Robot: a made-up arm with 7 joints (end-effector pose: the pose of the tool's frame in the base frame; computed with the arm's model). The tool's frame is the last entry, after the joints.
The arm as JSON. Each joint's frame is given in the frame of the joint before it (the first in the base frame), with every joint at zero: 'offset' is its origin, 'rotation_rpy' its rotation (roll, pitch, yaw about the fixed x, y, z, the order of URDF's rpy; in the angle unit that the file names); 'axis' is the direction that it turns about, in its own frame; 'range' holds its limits. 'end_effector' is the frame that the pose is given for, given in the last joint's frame.
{
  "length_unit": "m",
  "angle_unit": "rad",
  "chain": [
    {
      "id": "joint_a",
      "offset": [
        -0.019,
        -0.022,
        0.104
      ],
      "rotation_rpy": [
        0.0,
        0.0,
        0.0
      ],
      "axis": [
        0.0,
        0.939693,
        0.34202
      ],
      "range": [
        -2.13,
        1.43
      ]
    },
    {
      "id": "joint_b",
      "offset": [
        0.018,
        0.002,
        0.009
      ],
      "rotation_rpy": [
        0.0,
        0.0,
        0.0
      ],
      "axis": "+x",
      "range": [
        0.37,
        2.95
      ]
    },
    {
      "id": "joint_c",
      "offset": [
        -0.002,
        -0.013,
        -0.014
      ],
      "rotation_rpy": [
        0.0,
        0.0,
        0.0
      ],
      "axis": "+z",
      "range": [
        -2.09,
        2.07
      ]
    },
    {
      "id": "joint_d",
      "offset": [
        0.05,
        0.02,
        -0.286
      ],
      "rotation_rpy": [
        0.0,
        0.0,
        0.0
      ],
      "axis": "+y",
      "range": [
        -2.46,
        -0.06
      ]
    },
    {
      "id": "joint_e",
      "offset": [
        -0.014,
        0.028,
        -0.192
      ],
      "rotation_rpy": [
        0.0,
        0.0,
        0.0
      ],
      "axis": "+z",
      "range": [
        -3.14,
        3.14
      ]
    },
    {
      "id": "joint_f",
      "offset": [
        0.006,
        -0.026,
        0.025
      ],
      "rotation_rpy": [
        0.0,
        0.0,
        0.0
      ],
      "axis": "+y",
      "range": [
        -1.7,
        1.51
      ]
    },
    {
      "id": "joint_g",
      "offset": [
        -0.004,
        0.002,
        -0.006
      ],
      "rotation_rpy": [
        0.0,
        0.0,
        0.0
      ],
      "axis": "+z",
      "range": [
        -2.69,
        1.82
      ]
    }
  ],
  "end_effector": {
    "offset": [
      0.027,
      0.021,
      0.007
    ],
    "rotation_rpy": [
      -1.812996,
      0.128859,
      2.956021
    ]
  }
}
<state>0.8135 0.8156 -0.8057 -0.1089 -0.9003 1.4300 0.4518</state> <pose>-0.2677 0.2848 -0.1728 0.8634 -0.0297 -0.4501 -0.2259</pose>
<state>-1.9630 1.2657 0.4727 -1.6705 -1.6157 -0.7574 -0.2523</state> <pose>0.0065 0.1994 0.4063 0.0406 0.0079 0.3711 0.9277</pose>
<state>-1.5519 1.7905 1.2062 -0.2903 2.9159 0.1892 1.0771</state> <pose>-0.0459 0.4180 0.2763 0.1370 -0.0604 0.8978 0.4142</pose>
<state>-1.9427 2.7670 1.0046 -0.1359 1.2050 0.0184 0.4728</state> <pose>-0.3929 0.2758 0.0475 0.6823 0.1638 -0.6473 0.2976</pose>
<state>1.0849 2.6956 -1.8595 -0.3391 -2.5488 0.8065 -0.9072</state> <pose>0.2645 0.3433 0.3290 0.1299 0.0227 -0.9834 -0.1251</pose>
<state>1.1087 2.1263 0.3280 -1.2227 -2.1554 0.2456 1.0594</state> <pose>0.2230 0.3282 0.1299 0.6864 -0.5813 -0.2477 -0.3599</pose>
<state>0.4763 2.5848 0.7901 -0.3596 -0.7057 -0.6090 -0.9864</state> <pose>0.1975 0.1955 0.4519 0.7289 -0.2225 -0.2753 -0.5860</pose>
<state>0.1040 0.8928 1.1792 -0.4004 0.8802 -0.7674 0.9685</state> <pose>-0.0523 0.4030 -0.1012 0.9616 0.0603 0.1379 0.2296</pose>
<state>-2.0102 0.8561 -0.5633 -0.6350 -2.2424 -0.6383 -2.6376</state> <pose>0.2796 0.0922 0.4820 0.6684 0.5058 0.3517 -0.4168</pose>
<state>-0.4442 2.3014 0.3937 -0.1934 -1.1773 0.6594 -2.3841</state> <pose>-0.0870 0.3229 0.4293 0.8345 0.4056 -0.2687 0.2585</pose>
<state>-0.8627 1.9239 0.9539 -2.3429 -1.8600 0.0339 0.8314</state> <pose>-0.0866 0.1019 0.3268 0.0635 0.0711 0.0717 0.9929</pose>
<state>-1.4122 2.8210 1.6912 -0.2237 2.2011 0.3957 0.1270</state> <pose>-0.4282 0.2297 0.2019 0.3987 0.6147 -0.6788 -0.0497</pose>
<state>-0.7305 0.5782 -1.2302 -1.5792 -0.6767 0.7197 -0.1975</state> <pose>0.2903 -0.1019 -0.1056 0.1297 -0.8713 -0.4209 -0.2165</pose>
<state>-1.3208 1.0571 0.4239 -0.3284 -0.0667 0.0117 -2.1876</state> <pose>0.3294 0.2696 0.2277 0.2891 -0.3809 -0.7853 -0.3931</pose>
